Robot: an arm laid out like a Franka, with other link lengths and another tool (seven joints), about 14 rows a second.
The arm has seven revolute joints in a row. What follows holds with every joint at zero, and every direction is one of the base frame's.
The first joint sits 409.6 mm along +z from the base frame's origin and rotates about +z.
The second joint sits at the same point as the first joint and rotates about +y.
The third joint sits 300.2 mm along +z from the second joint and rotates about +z.
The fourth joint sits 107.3 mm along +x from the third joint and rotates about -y.
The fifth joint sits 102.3 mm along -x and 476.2 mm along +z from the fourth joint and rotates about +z.
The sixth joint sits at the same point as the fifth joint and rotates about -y.
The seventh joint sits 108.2 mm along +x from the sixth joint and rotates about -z.
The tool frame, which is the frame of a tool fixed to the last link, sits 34 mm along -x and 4 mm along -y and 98.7 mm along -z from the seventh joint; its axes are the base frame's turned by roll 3.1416, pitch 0.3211 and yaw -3.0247 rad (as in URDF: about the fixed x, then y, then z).
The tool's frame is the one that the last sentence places.
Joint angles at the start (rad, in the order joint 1, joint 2, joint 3, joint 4, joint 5, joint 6, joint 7): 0.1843, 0.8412, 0.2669, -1.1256, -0.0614, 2.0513, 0.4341
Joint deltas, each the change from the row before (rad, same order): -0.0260, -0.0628, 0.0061, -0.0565, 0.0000, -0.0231, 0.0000; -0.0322, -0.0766, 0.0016, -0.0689, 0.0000, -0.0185, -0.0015; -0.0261, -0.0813, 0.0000, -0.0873, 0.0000, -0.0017, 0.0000; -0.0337, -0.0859, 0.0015, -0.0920, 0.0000, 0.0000, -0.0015; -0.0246, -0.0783, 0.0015, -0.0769, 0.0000, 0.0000, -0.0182; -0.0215, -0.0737, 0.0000, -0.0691, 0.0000, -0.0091, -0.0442
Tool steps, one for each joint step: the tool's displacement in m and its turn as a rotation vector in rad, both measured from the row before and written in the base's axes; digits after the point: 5 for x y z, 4 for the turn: -0.00433, -0.01496, 0.02001, -0.0130, 0.0120, -0.0077; -0.00488, -0.02210, 0.02351, -0.0178, 0.0049, -0.0147; -0.01022, -0.01758, 0.01706, -0.0195, 0.0022, -0.0114; -0.01137, -0.02291, 0.01685, -0.0203, 0.0008, -0.0173; -0.01233, -0.01711, 0.01765, -0.0182, -0.0069, 0.0048; -0.01324, -0.01716, 0.01614, -0.0215, -0.0022, 0.0308
